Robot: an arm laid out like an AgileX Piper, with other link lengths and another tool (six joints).
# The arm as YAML. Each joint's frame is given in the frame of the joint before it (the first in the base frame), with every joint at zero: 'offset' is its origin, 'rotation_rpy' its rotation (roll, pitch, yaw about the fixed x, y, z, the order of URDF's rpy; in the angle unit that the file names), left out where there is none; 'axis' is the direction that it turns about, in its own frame. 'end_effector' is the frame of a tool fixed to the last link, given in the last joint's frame.
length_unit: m
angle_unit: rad
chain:
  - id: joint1
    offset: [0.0, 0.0, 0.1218]
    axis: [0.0, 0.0, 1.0]
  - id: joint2
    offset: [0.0, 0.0, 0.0]
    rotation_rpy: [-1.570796, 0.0, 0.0]
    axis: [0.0, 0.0, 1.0]
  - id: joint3
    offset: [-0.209, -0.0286, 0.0]
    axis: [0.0, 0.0, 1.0]
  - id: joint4
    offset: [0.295, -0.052, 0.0]
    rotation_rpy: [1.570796, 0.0, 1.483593]
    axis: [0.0, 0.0, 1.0]
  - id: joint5
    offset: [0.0, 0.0, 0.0]
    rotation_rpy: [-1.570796, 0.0, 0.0]
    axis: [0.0, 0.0, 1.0]
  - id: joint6
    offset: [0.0, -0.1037, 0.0]
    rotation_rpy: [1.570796, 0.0, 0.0]
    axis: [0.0, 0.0, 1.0]
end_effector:
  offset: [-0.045, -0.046, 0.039]
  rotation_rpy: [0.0, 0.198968, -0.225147]
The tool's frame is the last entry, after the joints.
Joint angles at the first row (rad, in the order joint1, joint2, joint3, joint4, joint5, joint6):
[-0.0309 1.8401 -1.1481 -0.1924 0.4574 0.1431]
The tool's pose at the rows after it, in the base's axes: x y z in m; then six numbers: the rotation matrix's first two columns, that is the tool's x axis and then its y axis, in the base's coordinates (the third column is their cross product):
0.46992 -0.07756 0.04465 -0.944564 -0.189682 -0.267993 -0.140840 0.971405 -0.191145
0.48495 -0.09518 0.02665 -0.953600 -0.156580 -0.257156 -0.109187 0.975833 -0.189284
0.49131 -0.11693 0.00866 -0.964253 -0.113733 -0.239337 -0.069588 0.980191 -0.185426
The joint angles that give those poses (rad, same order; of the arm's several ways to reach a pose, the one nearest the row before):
[-0.0460 1.9872 -1.2579 -0.1935 0.4316 0.1437]
[-0.0804 2.1068 -1.3685 -0.1935 0.4341 0.1437]
[-0.1223 2.2003 -1.4502 -0.1922 0.4414 0.1441]

